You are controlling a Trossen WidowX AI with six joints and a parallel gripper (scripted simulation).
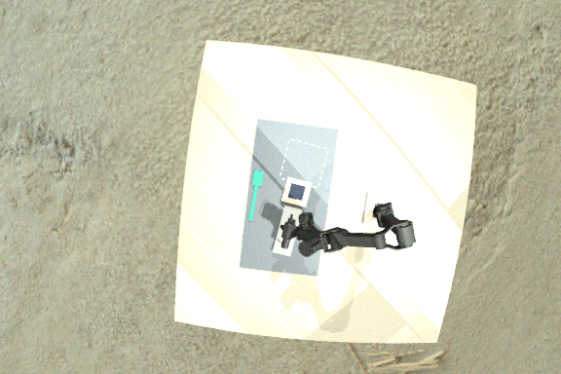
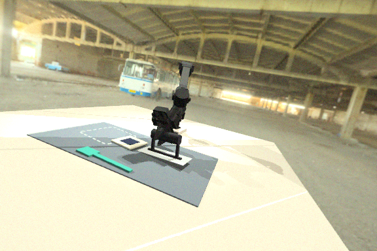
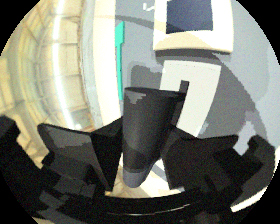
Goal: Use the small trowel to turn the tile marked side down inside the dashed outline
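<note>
The grey mat lies 100 mm to the right of my gripper tip and 70 mm below it. The rest, counted from my gripper tip: cream tile: 30 mm behind, 140 mm to the right, 50 mm below; then green trowel: 140 mm ahead, 120 mm to the right, 50 mm below.
</note>
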